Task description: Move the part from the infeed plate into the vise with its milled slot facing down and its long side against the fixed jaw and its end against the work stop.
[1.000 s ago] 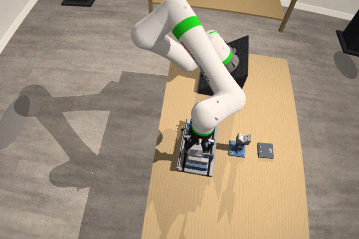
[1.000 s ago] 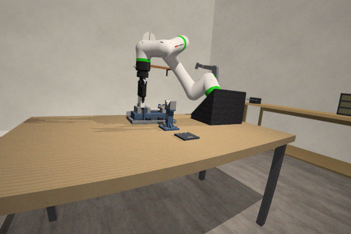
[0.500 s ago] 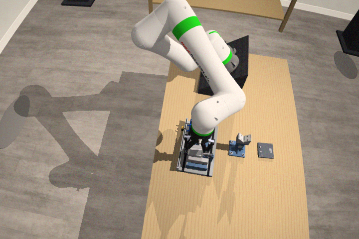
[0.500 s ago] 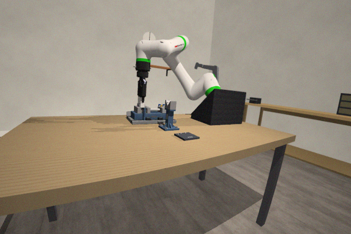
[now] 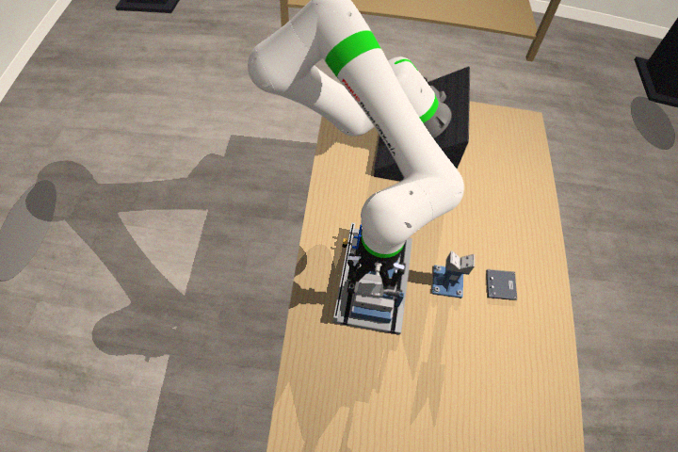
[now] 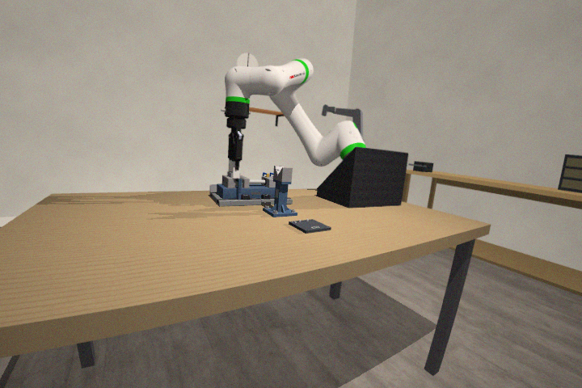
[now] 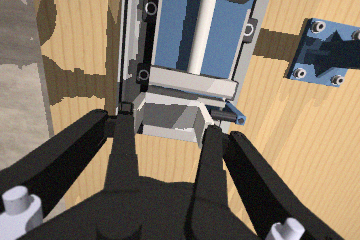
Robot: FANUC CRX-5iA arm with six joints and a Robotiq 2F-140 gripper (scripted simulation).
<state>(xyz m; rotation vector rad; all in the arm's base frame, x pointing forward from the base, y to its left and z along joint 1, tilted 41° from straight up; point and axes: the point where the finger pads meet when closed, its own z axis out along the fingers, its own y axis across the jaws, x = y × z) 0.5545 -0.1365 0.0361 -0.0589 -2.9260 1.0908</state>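
The part lies 30 mm below my hand. The rest, counted from my hand: white cylinder rod 90 mm behind, 20 mm to the left, 50 mm below; moving jaw 30 mm behind, 20 mm to the left, 50 mm below; work stop 70 mm to the left, 30 mm below.
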